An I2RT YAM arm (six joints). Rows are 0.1 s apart.
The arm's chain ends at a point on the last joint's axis. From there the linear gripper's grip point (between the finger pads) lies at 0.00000 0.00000 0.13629 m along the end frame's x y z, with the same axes.
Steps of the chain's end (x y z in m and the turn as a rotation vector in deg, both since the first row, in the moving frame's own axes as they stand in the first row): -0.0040, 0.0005, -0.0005, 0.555, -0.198, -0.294; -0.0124, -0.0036, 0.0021, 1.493, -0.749, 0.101; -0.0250, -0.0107, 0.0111, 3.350, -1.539, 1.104; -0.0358, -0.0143, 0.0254, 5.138, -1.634, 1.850; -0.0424, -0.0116, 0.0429, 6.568, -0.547, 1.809; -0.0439, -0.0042, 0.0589, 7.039, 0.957, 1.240; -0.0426, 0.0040, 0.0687, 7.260, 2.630, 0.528; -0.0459, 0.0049, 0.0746, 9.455, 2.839, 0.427; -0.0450, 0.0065, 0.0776, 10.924, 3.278, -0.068; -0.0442, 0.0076, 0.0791, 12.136, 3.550, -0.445
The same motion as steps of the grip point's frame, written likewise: -0.0045, -0.0008, -0.0005, 0.555, -0.198, -0.294; -0.0142, -0.0072, 0.0020, 1.493, -0.749, 0.101; -0.0286, -0.0187, 0.0108, 3.350, -1.539, 1.104; -0.0395, -0.0266, 0.0248, 5.138, -1.634, 1.850; -0.0435, -0.0272, 0.0420, 6.568, -0.547, 1.809; -0.0414, -0.0209, 0.0579, 7.039, 0.957, 1.240; -0.0363, -0.0132, 0.0675, 7.260, 2.630, 0.528; -0.0391, -0.0175, 0.0726, 9.455, 2.839, 0.427; -0.0373, -0.0193, 0.0749, 10.924, 3.278, -0.068; -0.0359, -0.0211, 0.0758, 12.136, 3.550, -0.445
